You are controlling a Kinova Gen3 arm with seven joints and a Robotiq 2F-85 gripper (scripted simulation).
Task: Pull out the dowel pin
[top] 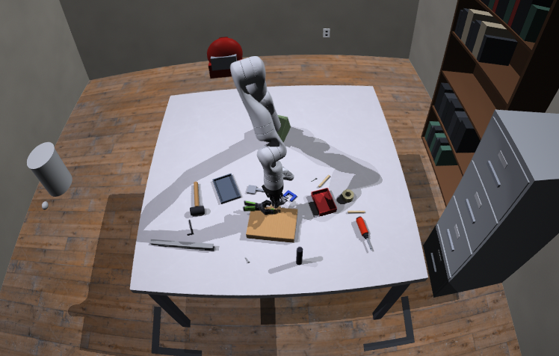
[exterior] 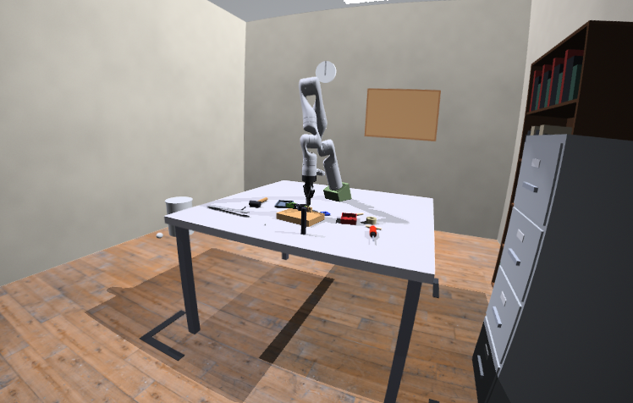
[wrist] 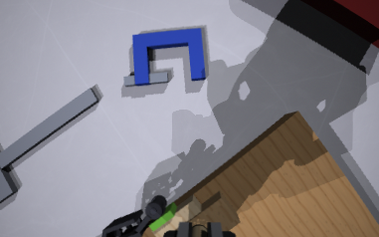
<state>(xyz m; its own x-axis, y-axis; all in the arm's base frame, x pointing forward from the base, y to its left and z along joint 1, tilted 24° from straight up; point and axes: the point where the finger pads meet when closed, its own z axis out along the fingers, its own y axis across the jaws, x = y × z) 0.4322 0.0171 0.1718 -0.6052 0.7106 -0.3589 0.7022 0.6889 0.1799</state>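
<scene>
My gripper is now 20 mm above the round dowel pin. The rest, counted from my hand: grey t-shaped tool 130 mm behind, 70 mm to the right, 80 mm below; wooden bench board 50 mm ahead, 20 mm to the right, 60 mm below; wooden block 40 mm below.
</scene>
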